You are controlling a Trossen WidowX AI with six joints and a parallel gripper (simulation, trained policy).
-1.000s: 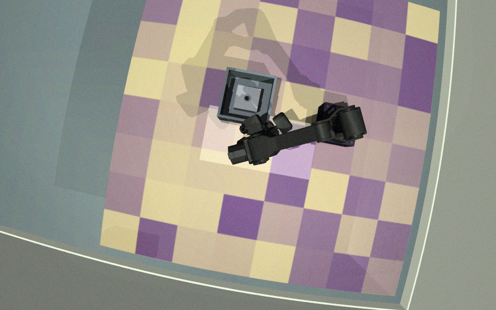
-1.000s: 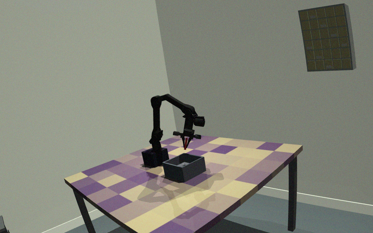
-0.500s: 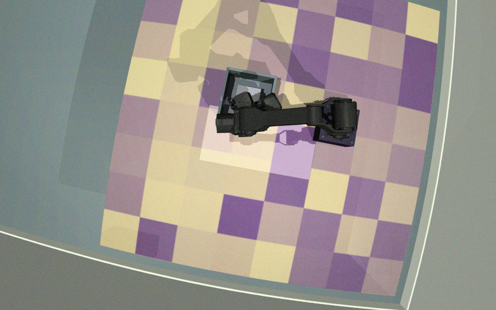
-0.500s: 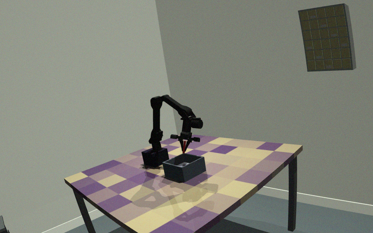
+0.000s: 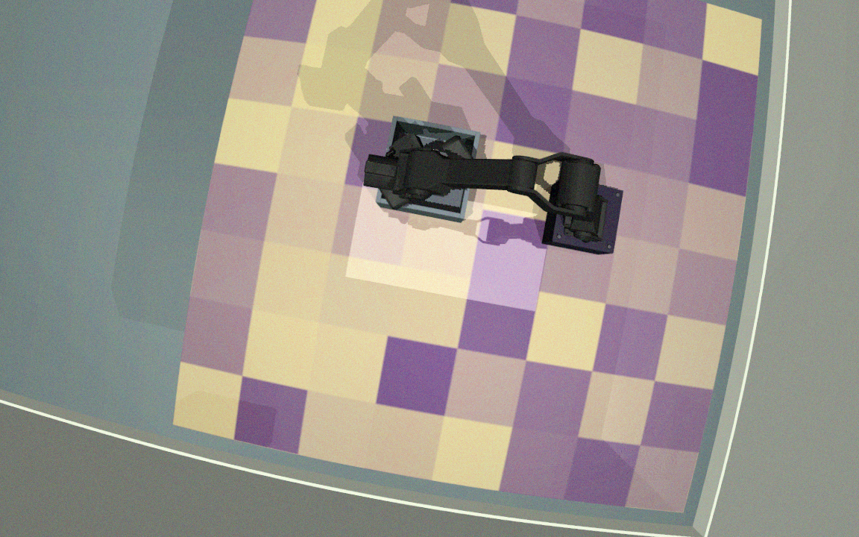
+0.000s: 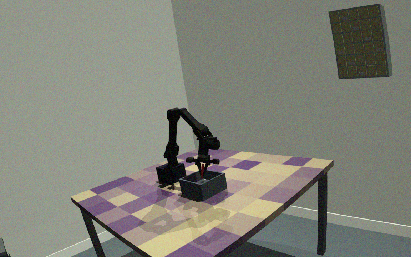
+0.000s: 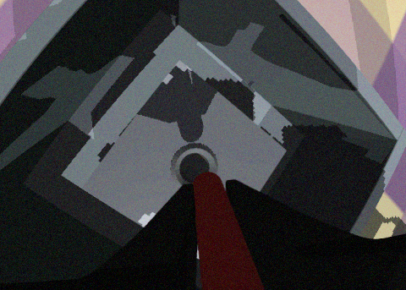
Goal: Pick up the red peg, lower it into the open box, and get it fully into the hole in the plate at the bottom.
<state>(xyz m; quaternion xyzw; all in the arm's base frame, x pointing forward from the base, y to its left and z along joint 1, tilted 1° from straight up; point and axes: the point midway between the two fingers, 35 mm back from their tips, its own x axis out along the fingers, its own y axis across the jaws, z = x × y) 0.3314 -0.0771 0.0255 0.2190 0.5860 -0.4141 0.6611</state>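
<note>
My gripper tip is now 10 mm to the right of the red peg and 30 mm below it. From my gripper tip the other things lie so: pale plate 50 mm below; dark grey box 70 mm below.
</note>
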